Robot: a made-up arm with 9 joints. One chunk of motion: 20 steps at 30 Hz.
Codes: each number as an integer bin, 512 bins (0 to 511) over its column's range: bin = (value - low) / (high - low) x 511, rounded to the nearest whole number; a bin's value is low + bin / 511 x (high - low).
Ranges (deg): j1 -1.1..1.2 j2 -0.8..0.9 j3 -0.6..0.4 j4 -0.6..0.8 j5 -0.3..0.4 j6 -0.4..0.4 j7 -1.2..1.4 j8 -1..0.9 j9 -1.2..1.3
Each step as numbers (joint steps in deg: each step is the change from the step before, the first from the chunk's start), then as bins.
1 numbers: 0.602 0.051 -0.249 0.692 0.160 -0.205 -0.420 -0.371 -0.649
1 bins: 378 256 179 472 336 125 153 169 113
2 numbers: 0.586 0.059 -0.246 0.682 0.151 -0.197 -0.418 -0.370 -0.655
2 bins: 375 258 181 468 329 130 154 169 111
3 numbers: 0.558 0.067 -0.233 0.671 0.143 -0.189 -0.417 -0.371 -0.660
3 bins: 368 261 188 464 323 135 154 169 110
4 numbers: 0.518 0.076 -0.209 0.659 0.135 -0.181 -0.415 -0.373 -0.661
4 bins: 359 263 200 460 318 140 154 169 110
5 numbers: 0.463 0.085 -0.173 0.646 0.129 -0.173 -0.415 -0.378 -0.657
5 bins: 347 266 218 455 313 145 154 167 111
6 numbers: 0.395 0.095 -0.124 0.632 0.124 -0.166 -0.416 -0.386 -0.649
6 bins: 332 269 243 450 310 149 154 165 113
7 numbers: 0.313 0.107 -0.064 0.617 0.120 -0.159 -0.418 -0.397 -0.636
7 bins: 314 273 274 444 307 154 154 162 115
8 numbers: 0.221 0.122 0.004 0.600 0.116 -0.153 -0.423 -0.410 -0.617
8 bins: 293 277 309 438 304 158 153 159 119
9 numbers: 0.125 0.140 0.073 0.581 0.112 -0.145 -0.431 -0.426 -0.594
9 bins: 272 283 344 431 301 163 151 154 124
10 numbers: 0.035 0.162 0.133 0.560 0.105 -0.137 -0.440 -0.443 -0.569
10 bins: 252 289 375 423 296 168 149 150 129
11 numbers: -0.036 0.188 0.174 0.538 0.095 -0.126 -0.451 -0.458 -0.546
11 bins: 236 297 396 415 288 175 147 146 134
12 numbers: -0.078 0.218 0.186 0.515 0.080 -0.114 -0.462 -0.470 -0.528
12 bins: 227 306 402 407 277 183 145 143 137
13 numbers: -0.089 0.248 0.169 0.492 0.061 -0.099 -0.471 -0.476 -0.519
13 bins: 225 315 393 399 264 192 143 141 139
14 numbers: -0.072 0.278 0.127 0.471 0.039 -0.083 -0.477 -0.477 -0.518
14 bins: 228 324 371 391 247 202 142 141 139
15 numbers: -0.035 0.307 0.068 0.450 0.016 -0.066 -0.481 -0.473 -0.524
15 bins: 237 333 341 383 231 213 141 142 138
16 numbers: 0.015 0.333 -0.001 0.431 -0.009 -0.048 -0.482 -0.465 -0.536
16 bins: 248 341 306 376 212 225 141 144 136
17 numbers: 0.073 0.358 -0.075 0.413 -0.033 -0.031 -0.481 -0.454 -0.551
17 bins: 261 348 268 370 195 236 141 147 133
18 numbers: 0.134 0.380 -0.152 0.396 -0.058 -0.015 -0.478 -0.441 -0.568
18 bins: 274 355 229 364 177 246 142 150 129
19 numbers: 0.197 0.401 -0.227 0.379 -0.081 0.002 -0.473 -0.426 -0.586
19 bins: 288 361 191 357 160 257 143 154 126
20 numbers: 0.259 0.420 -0.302 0.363 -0.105 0.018 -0.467 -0.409 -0.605
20 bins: 302 367 152 351 142 267 144 159 122
